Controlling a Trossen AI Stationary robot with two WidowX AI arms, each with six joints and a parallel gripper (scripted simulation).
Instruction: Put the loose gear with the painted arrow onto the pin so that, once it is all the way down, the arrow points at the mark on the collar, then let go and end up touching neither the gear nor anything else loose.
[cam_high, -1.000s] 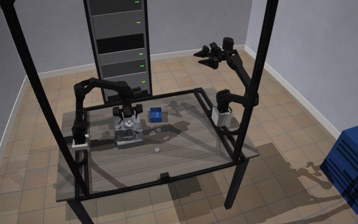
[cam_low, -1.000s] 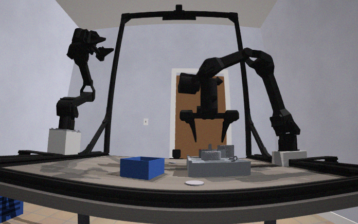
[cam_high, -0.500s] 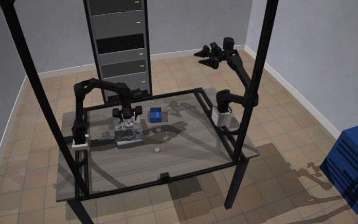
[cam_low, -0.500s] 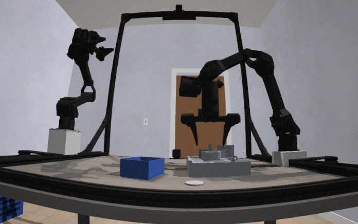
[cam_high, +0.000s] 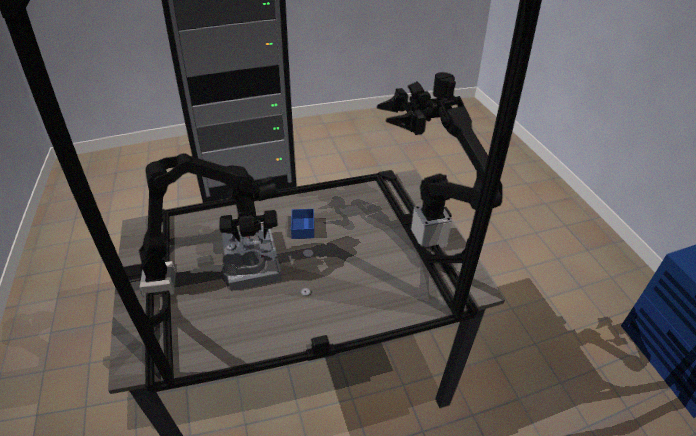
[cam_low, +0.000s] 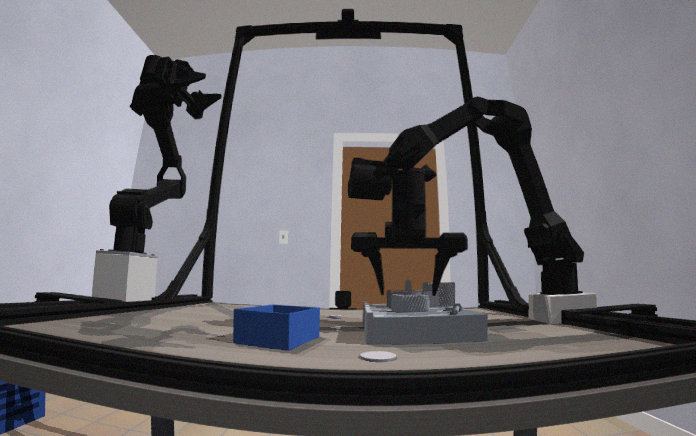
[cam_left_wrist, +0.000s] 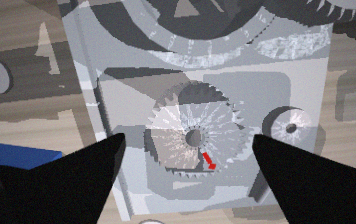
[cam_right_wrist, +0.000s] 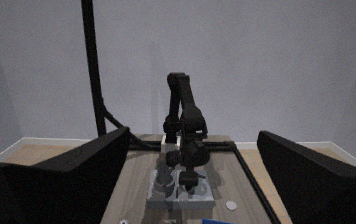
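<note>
The gear with painted arrow lies 50 mm below my left hand. From my left hand the other things lie so: blue bin 90 mm ahead, 190 mm to the right, 90 mm below.
</note>
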